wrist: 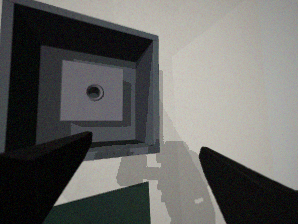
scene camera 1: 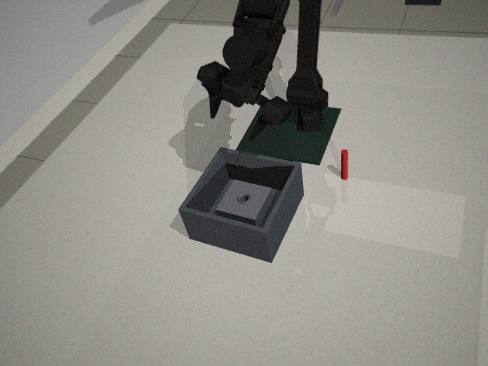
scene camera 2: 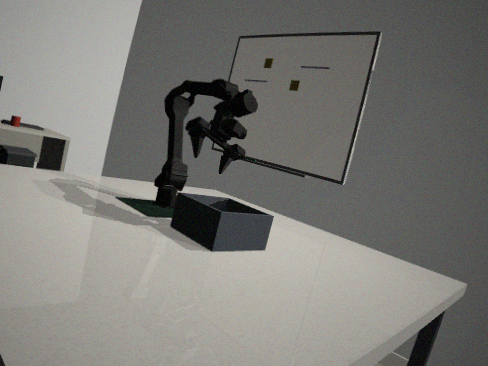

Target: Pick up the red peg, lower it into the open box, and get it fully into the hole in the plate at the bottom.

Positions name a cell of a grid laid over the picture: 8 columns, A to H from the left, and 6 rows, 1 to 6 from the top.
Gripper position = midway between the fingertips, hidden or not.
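Observation:
A dark grey box (scene camera 1: D4) is present, visible also in the wrist view (wrist: B2) and scene camera 2 (scene camera 2: D4). A grey plate (scene camera 1: E4) appears in the wrist view as well (wrist: C3); scene camera 2 does not show the plate, hidden by the dark grey box. My gripper (scene camera 1: D3) appears also in the wrist view (wrist: D4) and scene camera 2 (scene camera 2: D3).

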